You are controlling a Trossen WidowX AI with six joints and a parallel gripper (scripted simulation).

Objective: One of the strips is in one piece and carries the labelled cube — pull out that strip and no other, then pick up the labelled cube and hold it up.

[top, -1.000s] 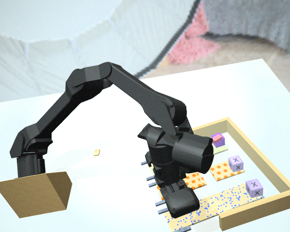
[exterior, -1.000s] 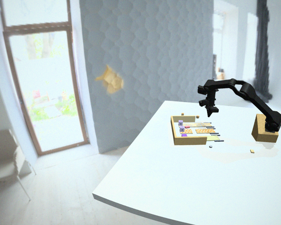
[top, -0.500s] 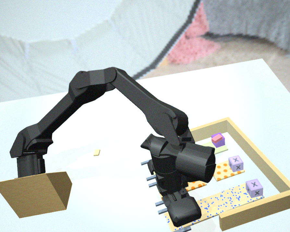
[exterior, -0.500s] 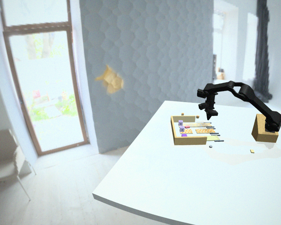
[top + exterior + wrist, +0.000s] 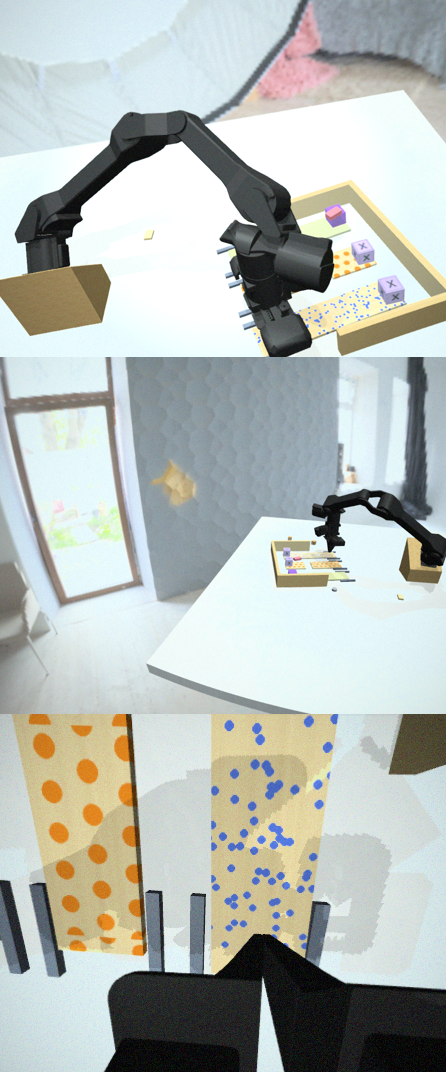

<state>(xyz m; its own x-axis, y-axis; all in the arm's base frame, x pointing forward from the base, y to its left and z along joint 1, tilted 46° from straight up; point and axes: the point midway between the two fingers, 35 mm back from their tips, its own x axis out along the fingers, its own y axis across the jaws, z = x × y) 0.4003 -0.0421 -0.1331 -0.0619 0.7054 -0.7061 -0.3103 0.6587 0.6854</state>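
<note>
Right now my gripper tip is 90 mm short of the blue-dotted strip, 30 mm to the right of it and 20 mm above it. The rest, counted from my gripper tip: pink block: 210 mm to the left, 140 mm ahead, 50 mm above; then orange-dotted strip: 110 mm to the left, 20 mm below, 20 mm ahead.
</note>
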